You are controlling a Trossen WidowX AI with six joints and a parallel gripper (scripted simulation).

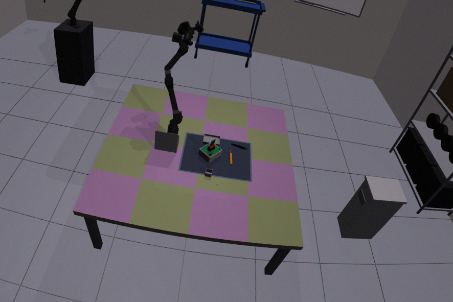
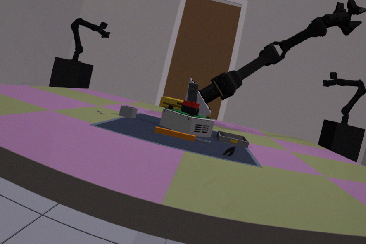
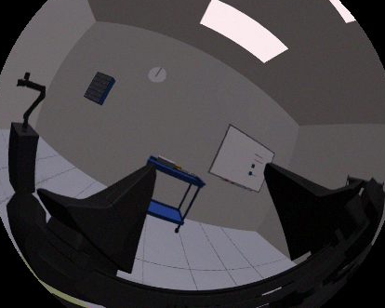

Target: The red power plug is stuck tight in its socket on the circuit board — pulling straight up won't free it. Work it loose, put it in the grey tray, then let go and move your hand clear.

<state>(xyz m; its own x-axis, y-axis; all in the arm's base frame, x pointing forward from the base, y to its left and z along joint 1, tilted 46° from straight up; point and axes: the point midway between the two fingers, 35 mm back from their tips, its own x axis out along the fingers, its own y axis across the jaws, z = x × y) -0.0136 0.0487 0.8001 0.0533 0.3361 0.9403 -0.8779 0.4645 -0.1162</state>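
The red power plug lies 28 cm ahead of my gripper tip, 67 cm to the right of it and 55 cm below it. The rest, counted from my gripper tip: dark mat: 33 cm ahead, 67 cm to the right, 63 cm below.
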